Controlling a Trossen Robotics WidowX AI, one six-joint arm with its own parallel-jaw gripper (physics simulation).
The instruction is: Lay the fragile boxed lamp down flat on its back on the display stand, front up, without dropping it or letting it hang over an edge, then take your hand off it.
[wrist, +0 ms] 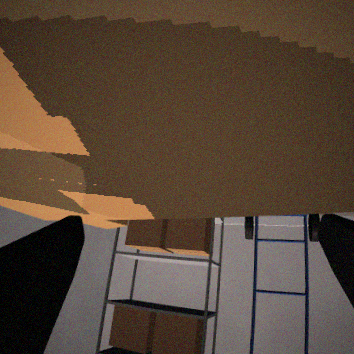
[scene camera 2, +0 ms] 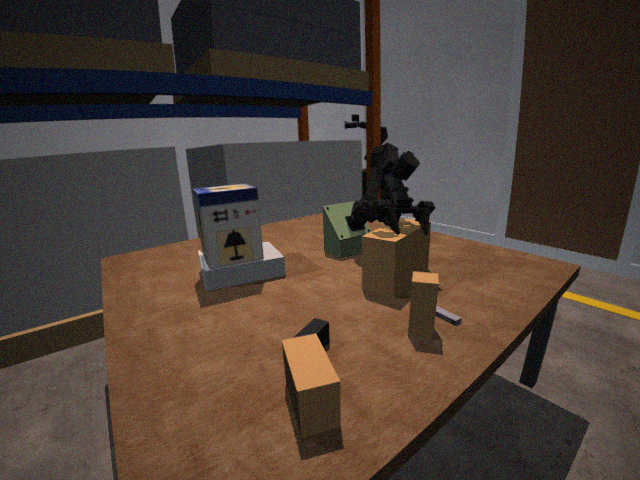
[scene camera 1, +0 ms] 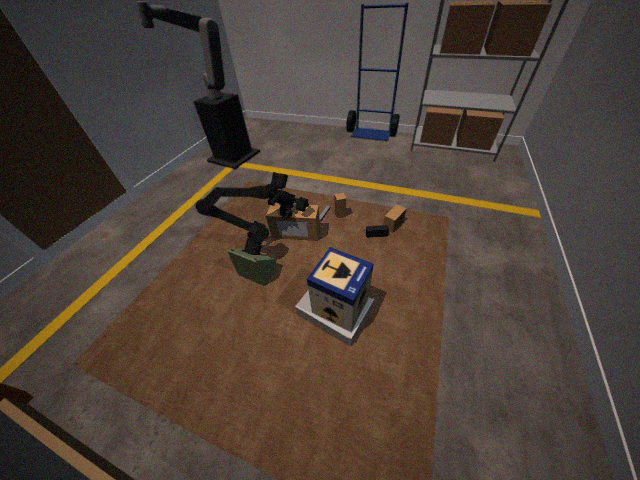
Scene:
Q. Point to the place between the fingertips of my gripper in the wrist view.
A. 203, 226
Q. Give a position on a stand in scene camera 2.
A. At 273, 265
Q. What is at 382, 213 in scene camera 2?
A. My gripper.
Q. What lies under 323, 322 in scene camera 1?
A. A stand.

